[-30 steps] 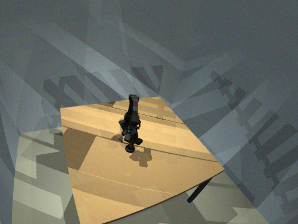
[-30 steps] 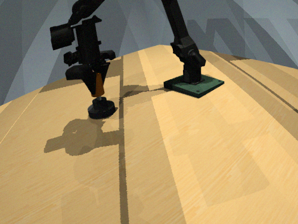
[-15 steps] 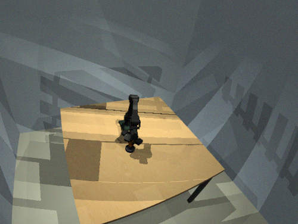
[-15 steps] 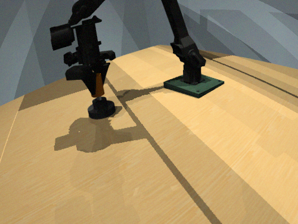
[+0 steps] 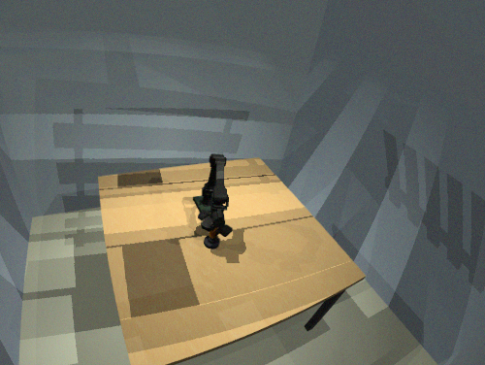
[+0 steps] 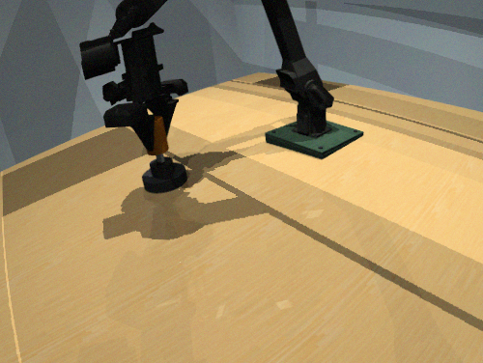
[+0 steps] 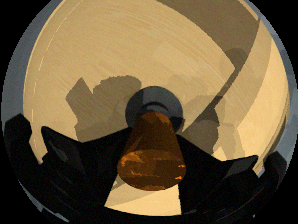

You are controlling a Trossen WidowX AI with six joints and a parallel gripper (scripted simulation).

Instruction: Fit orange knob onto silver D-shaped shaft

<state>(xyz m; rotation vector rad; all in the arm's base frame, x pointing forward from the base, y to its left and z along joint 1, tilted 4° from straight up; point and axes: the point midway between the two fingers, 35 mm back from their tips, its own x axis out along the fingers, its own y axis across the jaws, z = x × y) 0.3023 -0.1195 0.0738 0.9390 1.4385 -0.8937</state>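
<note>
Now: gripper tip 40 mm above the round pedestal. The rest, counted from my gripper tip: orange knob 30 mm above.
</note>
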